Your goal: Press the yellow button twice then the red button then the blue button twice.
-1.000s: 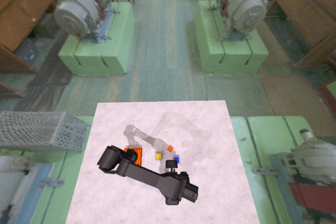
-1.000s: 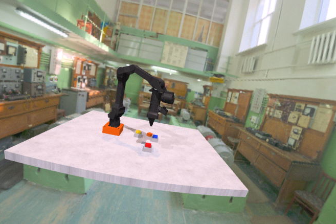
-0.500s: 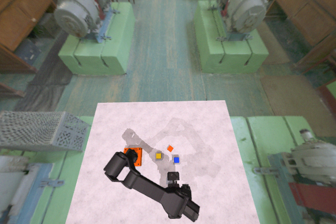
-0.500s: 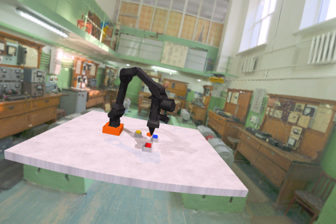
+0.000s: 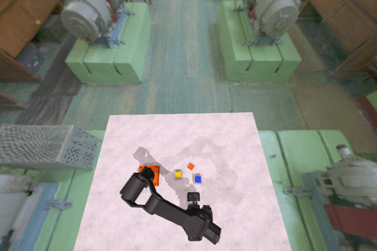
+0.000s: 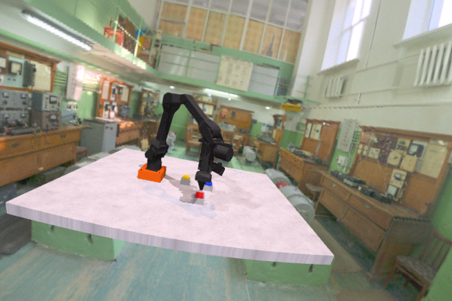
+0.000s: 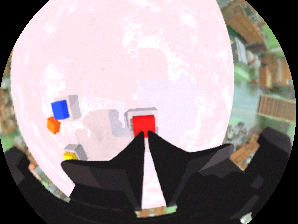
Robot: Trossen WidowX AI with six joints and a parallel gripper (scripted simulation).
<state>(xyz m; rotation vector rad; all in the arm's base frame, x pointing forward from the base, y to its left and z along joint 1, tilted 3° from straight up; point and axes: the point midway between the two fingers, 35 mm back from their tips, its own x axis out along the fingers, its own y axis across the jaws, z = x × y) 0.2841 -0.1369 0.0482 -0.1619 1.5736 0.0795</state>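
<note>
My gripper tip is 30 mm above the red button. From my gripper tip the other things lie so: yellow button 110 mm behind, 170 mm to the left, 30 mm below; then orange block 40 mm behind, 230 mm to the left, 50 mm below; then blue button 10 mm ahead, 160 mm to the left, 30 mm below.
</note>
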